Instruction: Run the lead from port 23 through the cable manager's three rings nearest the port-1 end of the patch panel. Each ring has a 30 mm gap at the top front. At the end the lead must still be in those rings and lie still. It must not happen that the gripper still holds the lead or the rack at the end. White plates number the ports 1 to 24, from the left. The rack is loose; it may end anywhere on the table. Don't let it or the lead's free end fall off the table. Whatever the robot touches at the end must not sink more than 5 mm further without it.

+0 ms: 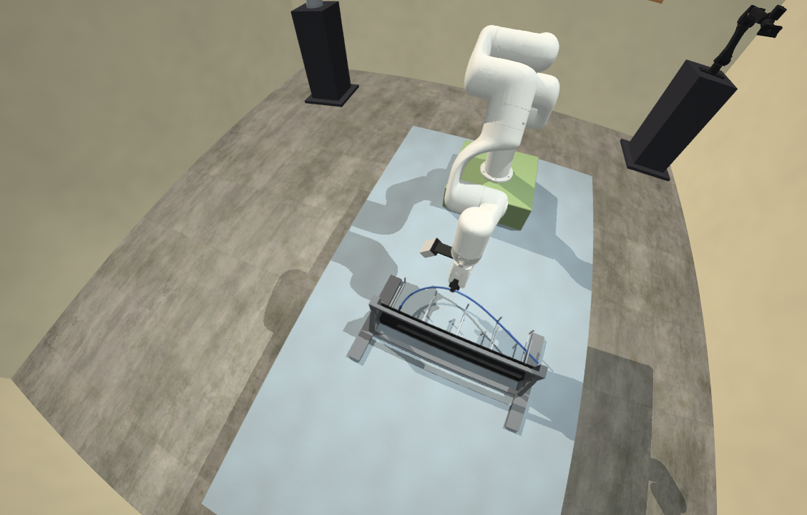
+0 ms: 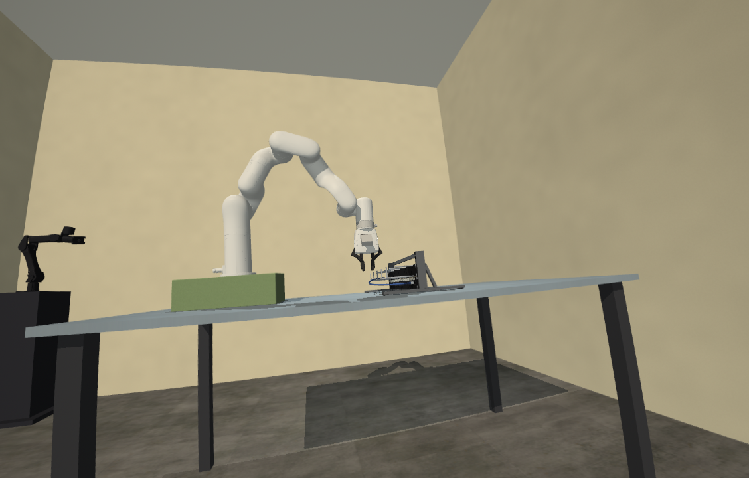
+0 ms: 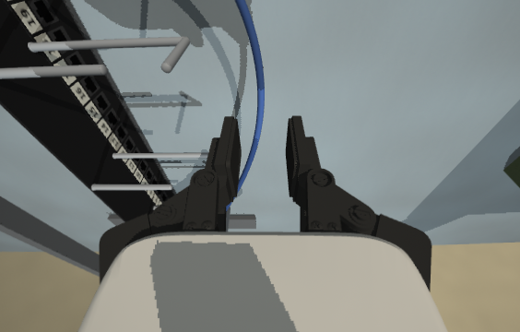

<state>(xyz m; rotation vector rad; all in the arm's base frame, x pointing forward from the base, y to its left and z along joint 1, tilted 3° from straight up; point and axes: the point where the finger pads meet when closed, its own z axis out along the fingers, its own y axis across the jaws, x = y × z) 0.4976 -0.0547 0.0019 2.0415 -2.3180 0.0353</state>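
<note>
The patch panel rack lies 170 mm ahead of my hand, 40 mm to the left of it and 50 mm below it.
</note>
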